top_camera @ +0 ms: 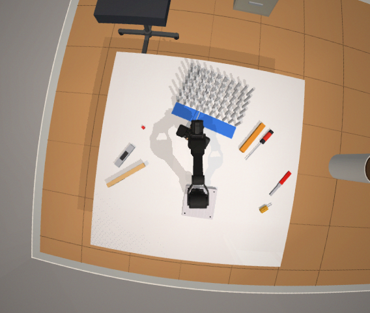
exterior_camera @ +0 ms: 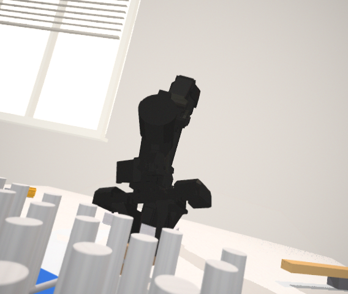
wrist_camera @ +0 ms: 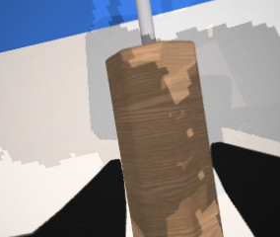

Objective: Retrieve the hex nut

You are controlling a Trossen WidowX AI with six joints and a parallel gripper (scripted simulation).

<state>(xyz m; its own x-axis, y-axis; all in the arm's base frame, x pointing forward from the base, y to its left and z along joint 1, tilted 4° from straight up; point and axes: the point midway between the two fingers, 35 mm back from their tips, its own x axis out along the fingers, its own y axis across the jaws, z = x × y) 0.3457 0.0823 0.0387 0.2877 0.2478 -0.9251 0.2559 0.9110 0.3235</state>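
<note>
Now: the blue taped strip 10 cm ahead of my gripper tip, 7 cm to the right of it and 4 cm below it. Round my gripper tip: orange bar 3 cm ahead, 38 cm to the right, 2 cm below; red cube 29 cm to the left, 3 cm below; hex nut 27 cm ahead, 7 cm to the right, 3 cm below.
</note>
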